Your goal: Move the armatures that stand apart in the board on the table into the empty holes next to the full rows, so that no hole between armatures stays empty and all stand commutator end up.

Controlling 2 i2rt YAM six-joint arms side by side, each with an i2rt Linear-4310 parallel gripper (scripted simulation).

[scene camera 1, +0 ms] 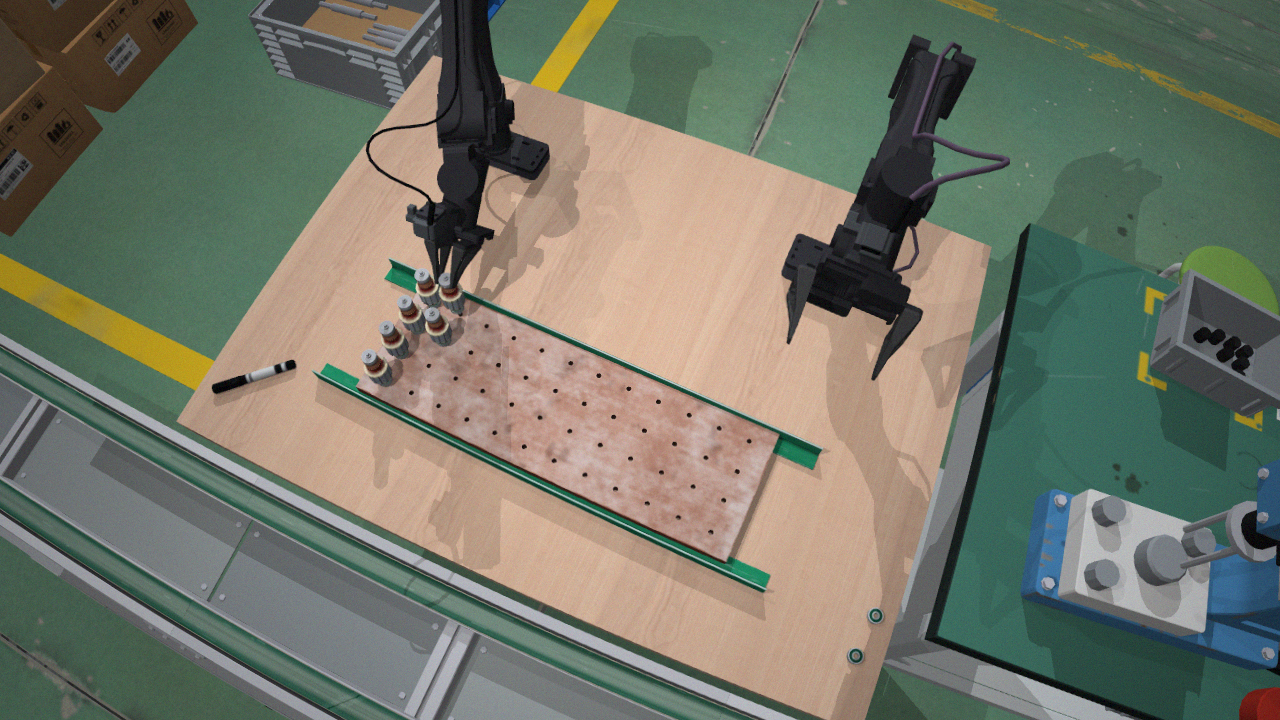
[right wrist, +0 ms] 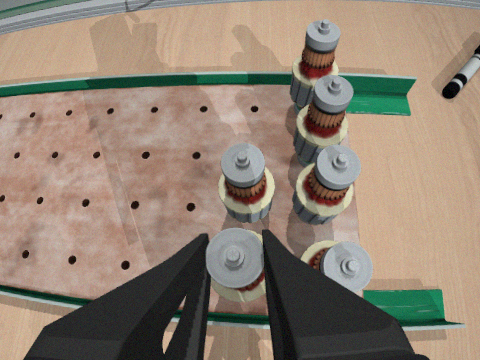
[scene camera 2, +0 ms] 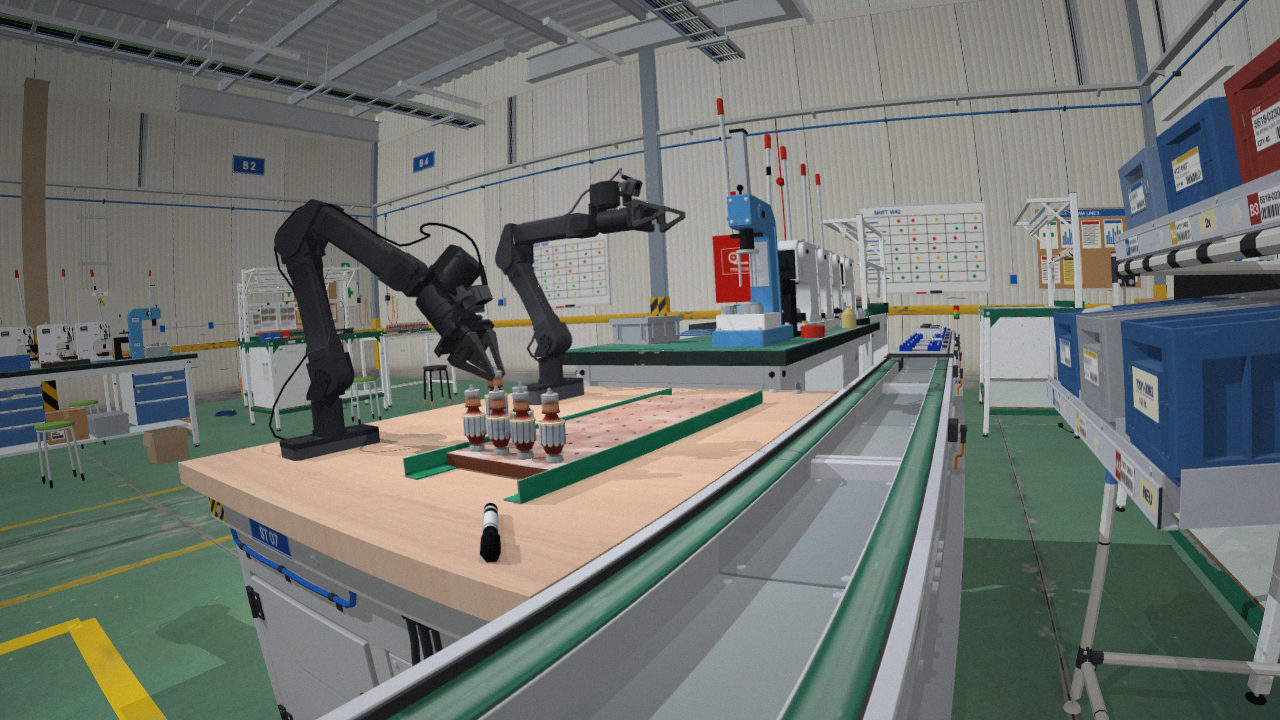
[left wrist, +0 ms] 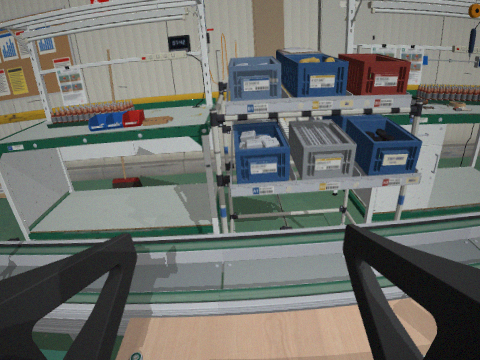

The pictures show: the left gripper, the right gripper, a board and a marker.
The left gripper shows as well in scene camera 2 and in the left wrist view. The right gripper shows as well in the right wrist view and in scene camera 2.
